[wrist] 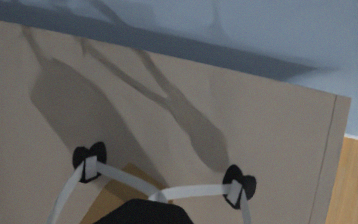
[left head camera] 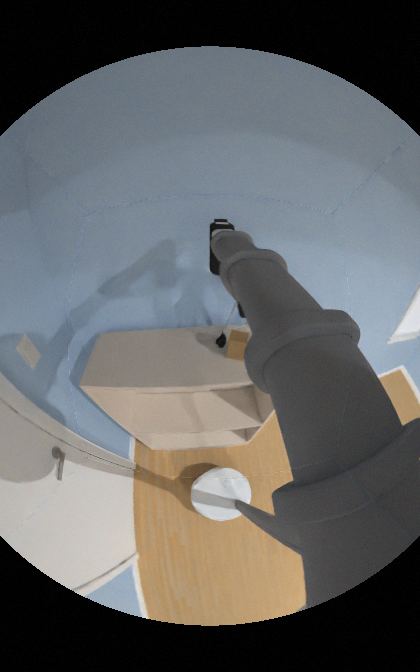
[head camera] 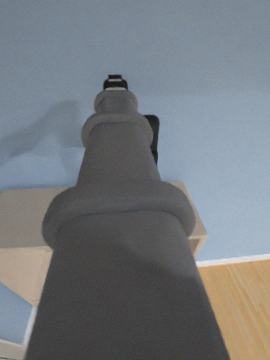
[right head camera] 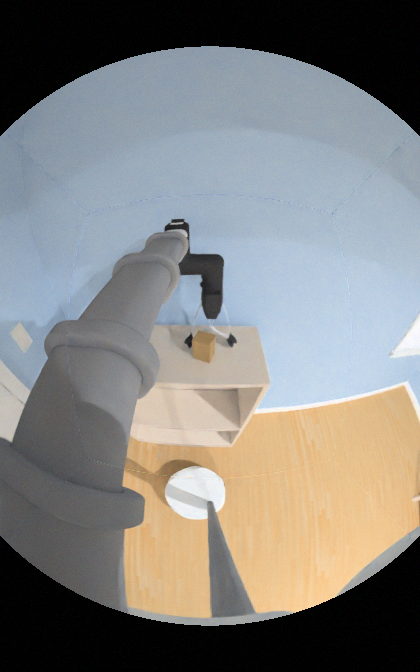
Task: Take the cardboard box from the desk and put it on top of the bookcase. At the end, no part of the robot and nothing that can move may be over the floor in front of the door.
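Places are measured from the robot's base along level axes (x ahead, y left, z up), in centimetres.
Where they show: gripper, fingertip midpoint: (wrist: 165, 167).
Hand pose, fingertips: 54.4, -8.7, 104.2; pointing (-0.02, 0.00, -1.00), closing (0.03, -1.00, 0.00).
After its pixels a point has its place, as x, y, z.
The cardboard box (left head camera: 236, 346) (right head camera: 204, 346) (wrist: 102, 202) {52.9, -4.7, 112.3} stands upright on top of the beige bookcase (head camera: 25, 215) {52.3, 35.9, 103.3} (left head camera: 150, 357) (right head camera: 250, 365) (wrist: 280, 125) {61.5, -20.7, 103.3}, near its right end. My gripper (right head camera: 210, 340) (wrist: 165, 167) {54.4, -8.7, 104.2} is open, with one dark fingertip on either side of the box and a gap on each side in the right head view. In the wrist view the gripper's body hides the lower part of the box. The arm hides the gripper in the head view and one fingertip in the left head view. The desk does not show in these views.
The white door (left head camera: 30, 510) with its handle (left head camera: 60, 462) is at the left. A white round object (left head camera: 221, 494) (right head camera: 195, 492) is low in front of the bookcase. My extended arm (head camera: 120, 275) {12.6, 0.0, 146.0} (left head camera: 325, 400) (right head camera: 80, 400) reaches toward the blue wall behind the bookcase.
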